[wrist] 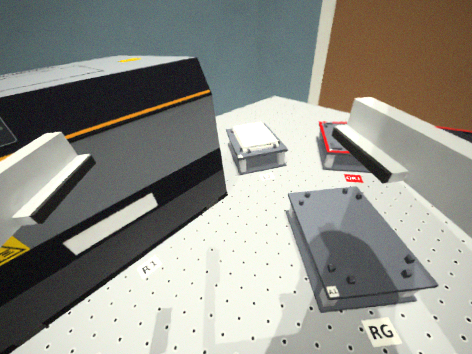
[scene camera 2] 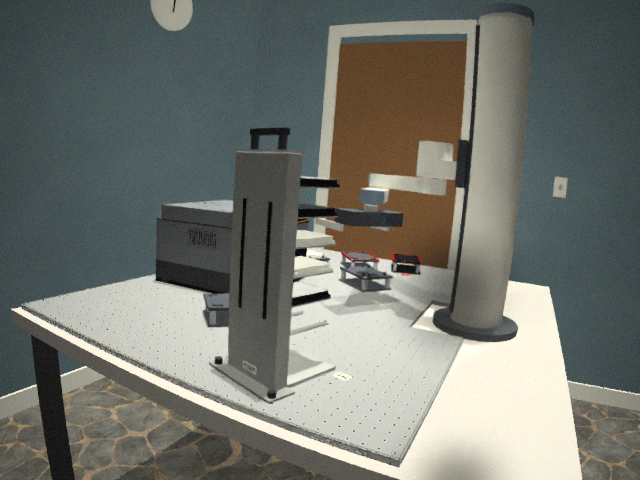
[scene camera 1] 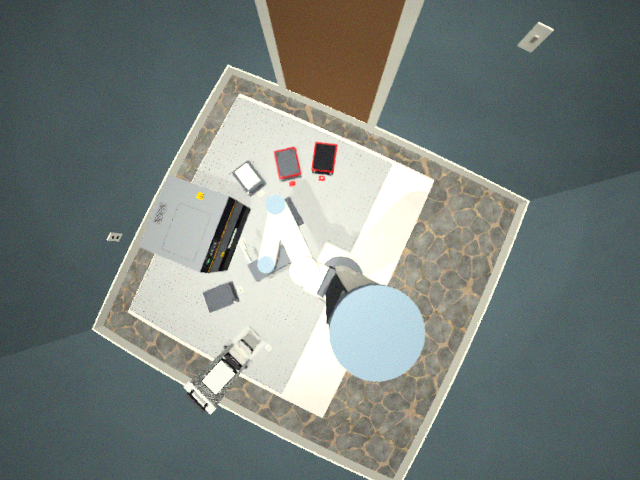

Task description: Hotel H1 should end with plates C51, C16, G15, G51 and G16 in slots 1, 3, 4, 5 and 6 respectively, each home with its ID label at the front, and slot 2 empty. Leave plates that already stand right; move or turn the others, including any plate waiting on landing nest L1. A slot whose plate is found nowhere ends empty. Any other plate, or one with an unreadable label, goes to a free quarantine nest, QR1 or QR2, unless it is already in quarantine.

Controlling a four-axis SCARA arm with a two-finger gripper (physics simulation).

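Hotel H1 (scene camera 1: 197, 400) (scene camera 2: 263, 258) is a tall grey tower. In scene view 2, two dark plates sit in the top slots, two white plates below them, then another dark plate; the lowest shelf (scene camera 2: 309, 326) looks bare. Their ID labels cannot be read. A white plate (scene camera 1: 248, 177) (wrist: 255, 135) lies on landing nest L1 (scene camera 1: 257, 191) (wrist: 262, 163). Red-rimmed nest QR1 (scene camera 1: 287, 163) (wrist: 332, 147) looks bare. Red-rimmed QR2 (scene camera 1: 313, 159) appears black on top. My gripper (scene camera 2: 354, 226) (wrist: 211, 131) is open and empty, above the board between the reader and nest RG.
Nest RG (scene camera 2: 364, 272) (wrist: 357, 235) is a bare grey stand right of the gripper's gap in the wrist view. The large grey reader R1 (scene camera 1: 186, 232) (scene camera 2: 193, 248) (wrist: 150, 140) stands at the left. Another grey nest (scene camera 1: 220, 297) (scene camera 2: 214, 312) stands between it and the hotel.
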